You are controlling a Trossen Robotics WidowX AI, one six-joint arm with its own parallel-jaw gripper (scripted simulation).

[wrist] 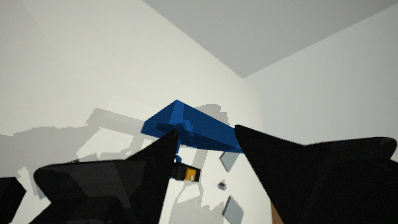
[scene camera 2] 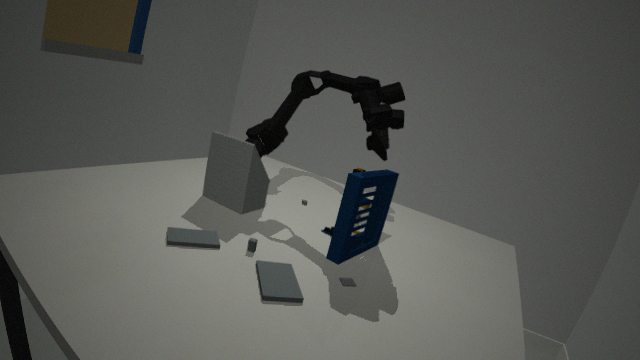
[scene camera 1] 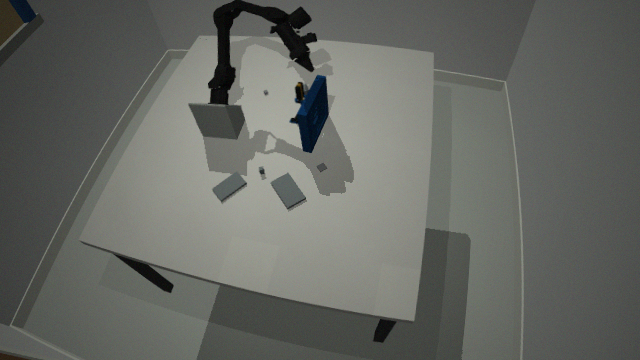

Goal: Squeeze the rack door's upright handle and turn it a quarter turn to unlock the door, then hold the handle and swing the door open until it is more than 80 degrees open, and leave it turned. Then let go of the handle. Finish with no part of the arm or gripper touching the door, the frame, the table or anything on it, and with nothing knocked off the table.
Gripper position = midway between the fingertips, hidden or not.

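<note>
Nothing is in the grasp of my gripper [scene camera 2: 386,154], and it is open. I can find the same gripper at [wrist: 206,131] and at [scene camera 1: 312,71].
</note>
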